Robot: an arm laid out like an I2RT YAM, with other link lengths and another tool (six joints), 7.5 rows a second.
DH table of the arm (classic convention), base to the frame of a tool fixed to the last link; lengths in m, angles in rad. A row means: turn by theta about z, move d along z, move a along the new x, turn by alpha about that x. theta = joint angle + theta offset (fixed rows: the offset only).
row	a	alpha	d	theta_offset
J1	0.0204	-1.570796	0.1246	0
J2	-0.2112	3.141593	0	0
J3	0.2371	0	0	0.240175
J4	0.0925	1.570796	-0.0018	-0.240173
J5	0	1.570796	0.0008	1.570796
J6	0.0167	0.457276	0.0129	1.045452
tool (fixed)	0	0	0.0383	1.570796
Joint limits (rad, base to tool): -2.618..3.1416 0..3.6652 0..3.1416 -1.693..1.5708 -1.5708..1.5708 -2.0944..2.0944
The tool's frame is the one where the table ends.
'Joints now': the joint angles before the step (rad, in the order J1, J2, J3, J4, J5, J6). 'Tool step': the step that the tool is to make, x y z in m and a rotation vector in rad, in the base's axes. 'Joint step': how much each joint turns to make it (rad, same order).
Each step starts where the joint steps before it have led.
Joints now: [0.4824 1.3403 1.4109 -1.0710 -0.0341 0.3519]
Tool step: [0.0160 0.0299 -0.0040 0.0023 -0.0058 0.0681]
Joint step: [0.0659 0.1164 0.0785 0.0441 -0.0005 -0.0023]
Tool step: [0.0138 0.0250 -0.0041 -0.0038 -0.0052 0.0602]
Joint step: [0.0452 0.1061 0.0813 0.0266 -0.0031 -0.0158]
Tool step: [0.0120 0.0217 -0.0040 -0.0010 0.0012 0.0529]
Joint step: [0.0327 0.0991 0.0861 0.0107 -0.0109 -0.0170]
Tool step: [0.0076 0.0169 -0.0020 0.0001 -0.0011 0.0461]
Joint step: [0.0255 0.0733 0.0731 0.0002 -0.0108 -0.0177]
